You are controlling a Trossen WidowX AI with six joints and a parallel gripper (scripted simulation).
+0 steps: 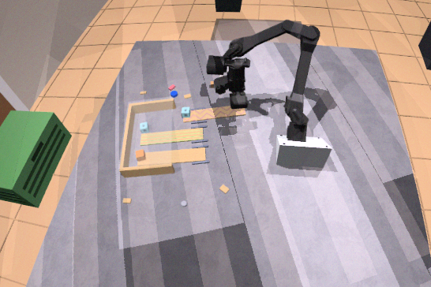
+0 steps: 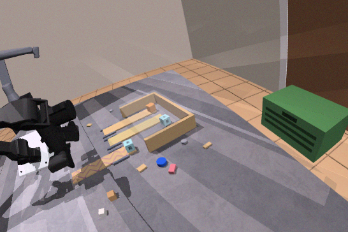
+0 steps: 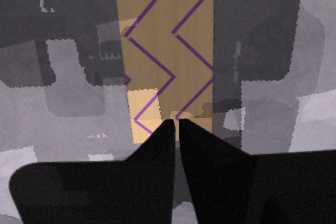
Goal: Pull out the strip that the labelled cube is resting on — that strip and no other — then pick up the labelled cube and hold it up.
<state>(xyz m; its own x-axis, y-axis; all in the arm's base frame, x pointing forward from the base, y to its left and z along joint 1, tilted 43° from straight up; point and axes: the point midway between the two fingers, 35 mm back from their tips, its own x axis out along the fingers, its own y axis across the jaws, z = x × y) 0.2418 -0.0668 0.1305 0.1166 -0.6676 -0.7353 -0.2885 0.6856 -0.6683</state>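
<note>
The blue disc is 29 cm ahead of my gripper tip, 4 cm to the right of it and 4 cm below it. Also, from my gripper tip: plain strip 20 cm ahead, 27 cm to the left, 4 cm below; then pink block 32 cm ahead, 8 cm to the right, 4 cm below.
</note>
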